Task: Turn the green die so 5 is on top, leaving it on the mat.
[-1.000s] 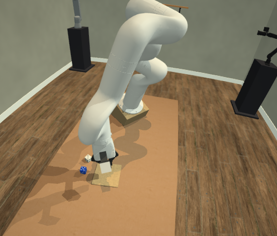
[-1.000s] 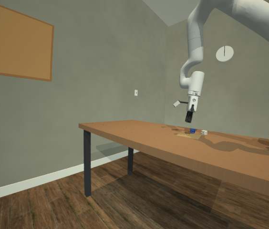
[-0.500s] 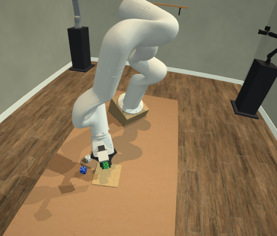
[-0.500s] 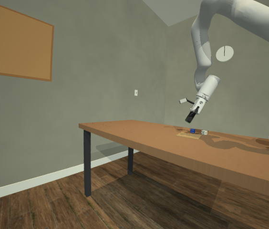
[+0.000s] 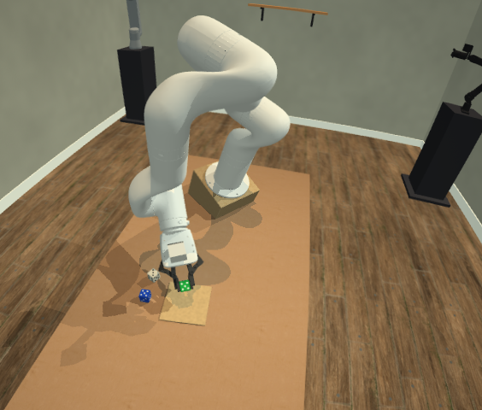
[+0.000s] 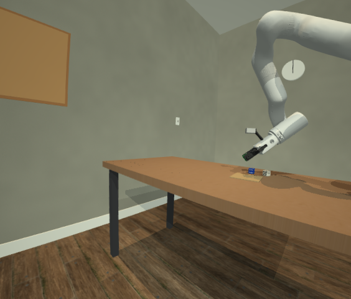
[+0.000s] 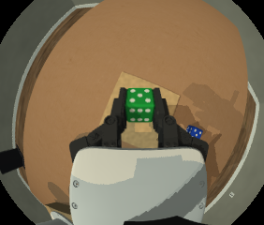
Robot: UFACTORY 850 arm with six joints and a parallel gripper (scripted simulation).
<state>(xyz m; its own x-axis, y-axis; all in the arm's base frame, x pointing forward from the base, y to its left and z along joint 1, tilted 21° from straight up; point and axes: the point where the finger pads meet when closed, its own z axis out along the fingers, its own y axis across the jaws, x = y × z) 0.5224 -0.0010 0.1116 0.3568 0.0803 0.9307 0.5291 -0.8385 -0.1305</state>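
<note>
Right now the tan mat is 110 mm below my hand. The rest, counted from my hand: blue die: 130 mm to the right, 100 mm below, 20 mm ahead; green die: 10 mm below; white die: 140 mm to the right, 100 mm below, 60 mm behind.
</note>
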